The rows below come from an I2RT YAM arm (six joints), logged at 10 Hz.
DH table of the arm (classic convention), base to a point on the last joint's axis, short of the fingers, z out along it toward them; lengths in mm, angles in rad. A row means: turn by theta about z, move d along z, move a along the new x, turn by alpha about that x. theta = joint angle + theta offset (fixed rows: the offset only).
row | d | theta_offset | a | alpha
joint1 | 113.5 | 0 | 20 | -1.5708
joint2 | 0 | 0 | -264 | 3.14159
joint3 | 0 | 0.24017 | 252.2 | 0
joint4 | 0 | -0.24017 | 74 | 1.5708
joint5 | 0 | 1.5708 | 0 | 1.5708
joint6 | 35.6 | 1.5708 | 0 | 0
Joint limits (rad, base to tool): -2.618..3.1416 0..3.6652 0..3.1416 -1.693..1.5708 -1.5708..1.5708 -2.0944..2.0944
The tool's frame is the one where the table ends.
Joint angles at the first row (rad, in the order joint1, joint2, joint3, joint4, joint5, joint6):
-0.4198, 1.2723, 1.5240, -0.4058, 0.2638, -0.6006
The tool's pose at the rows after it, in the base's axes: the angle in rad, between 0 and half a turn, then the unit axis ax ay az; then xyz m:
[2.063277, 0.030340, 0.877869, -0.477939, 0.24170, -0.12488, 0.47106]
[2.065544, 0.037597, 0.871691, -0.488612, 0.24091, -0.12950, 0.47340]
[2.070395, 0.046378, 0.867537, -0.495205, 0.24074, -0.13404, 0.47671]
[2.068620, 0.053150, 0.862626, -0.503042, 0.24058, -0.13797, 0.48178]
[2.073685, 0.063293, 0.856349, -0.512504, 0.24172, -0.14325, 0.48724]
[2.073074, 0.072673, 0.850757, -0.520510, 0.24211, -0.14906, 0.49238]
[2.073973, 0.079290, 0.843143, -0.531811, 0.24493, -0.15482, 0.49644]
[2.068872, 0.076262, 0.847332, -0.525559, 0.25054, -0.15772, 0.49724]
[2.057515, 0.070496, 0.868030, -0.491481, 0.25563, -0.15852, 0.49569]
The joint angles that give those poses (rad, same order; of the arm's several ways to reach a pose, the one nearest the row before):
-0.4429, 1.2747, 1.5321, -0.3990, 0.2632, -0.6024
-0.4587, 1.2807, 1.5396, -0.3866, 0.2684, -0.6090
-0.4731, 1.2923, 1.5592, -0.3880, 0.2738, -0.6091
-0.4857, 1.3049, 1.5843, -0.3873, 0.2765, -0.6110
-0.4990, 1.3256, 1.6182, -0.3894, 0.2876, -0.6129
-0.5161, 1.3442, 1.6486, -0.3881, 0.2897, -0.6124
-0.5276, 1.3671, 1.6755, -0.3744, 0.2983, -0.6195
-0.5280, 1.3917, 1.7015, -0.3823, 0.2849, -0.6137
-0.5273, 1.4155, 1.7355, -0.4368, 0.2366, -0.5760

